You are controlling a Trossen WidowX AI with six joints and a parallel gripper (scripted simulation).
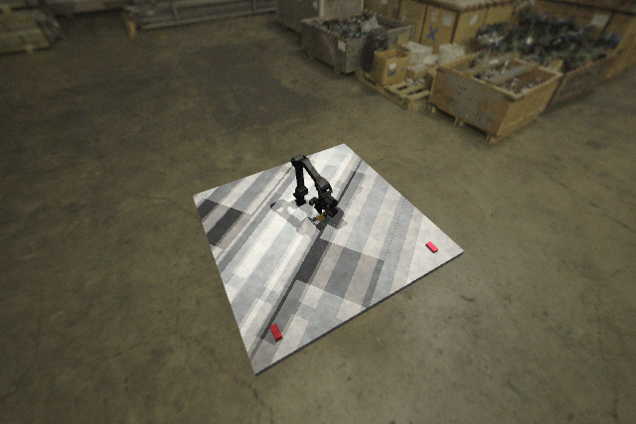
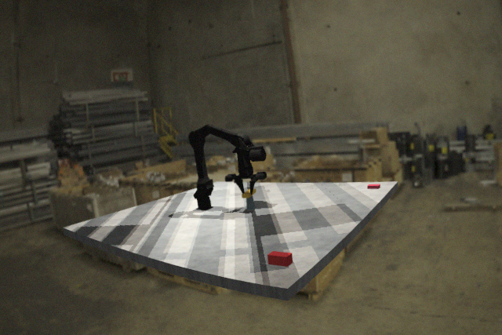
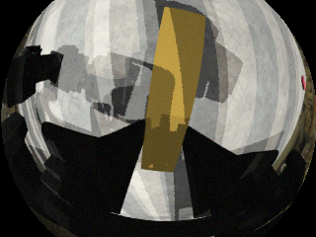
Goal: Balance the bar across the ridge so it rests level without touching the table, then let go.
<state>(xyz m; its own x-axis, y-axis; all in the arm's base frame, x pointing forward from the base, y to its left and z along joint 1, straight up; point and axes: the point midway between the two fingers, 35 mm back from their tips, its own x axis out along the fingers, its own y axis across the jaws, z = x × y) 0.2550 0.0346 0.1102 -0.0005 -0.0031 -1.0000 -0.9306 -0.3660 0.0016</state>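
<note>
The bar is 30 mm to the left of my gripper tip and 10 mm behind it. The rest, counted from my gripper tip: red block: 530 mm to the right, 480 mm ahead, 60 mm below.
</note>
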